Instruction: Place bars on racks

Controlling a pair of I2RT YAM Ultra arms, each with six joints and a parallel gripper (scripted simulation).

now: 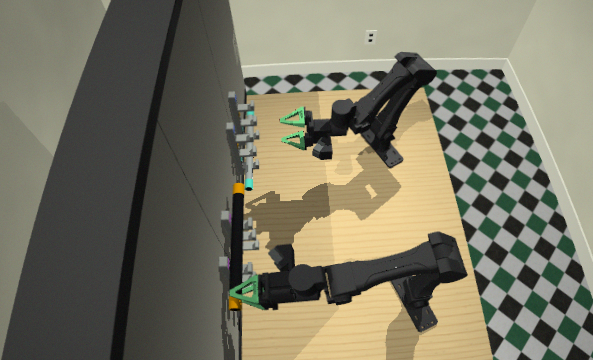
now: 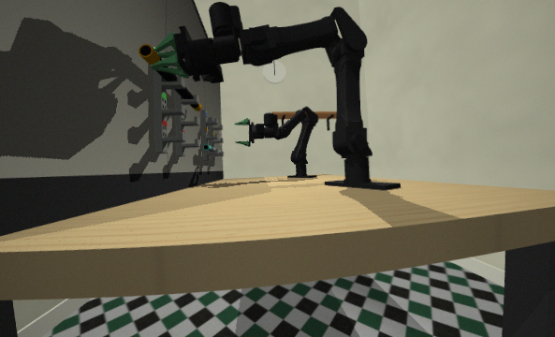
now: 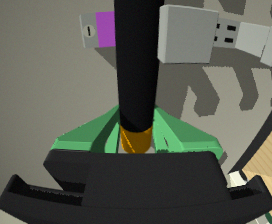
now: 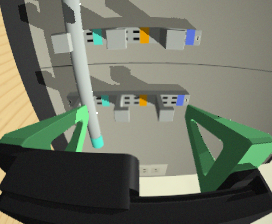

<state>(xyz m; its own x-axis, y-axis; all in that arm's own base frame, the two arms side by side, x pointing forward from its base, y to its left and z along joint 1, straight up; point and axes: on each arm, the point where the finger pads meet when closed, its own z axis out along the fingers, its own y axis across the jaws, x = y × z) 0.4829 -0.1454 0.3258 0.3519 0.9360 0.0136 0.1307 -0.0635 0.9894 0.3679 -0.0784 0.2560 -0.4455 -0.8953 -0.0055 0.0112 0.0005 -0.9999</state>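
Now: the black bar 130 mm to the right of my left hand. Also, from my left hand: pale bar (20 mm behind, 530 mm to the right, 160 mm below).
My right hand is 12 cm short of the pale bar, 1 cm to the left of it and 9 cm above it. From my right hand the other things lie so: black bar: 13 cm ahead, 39 cm to the left, 7 cm above.
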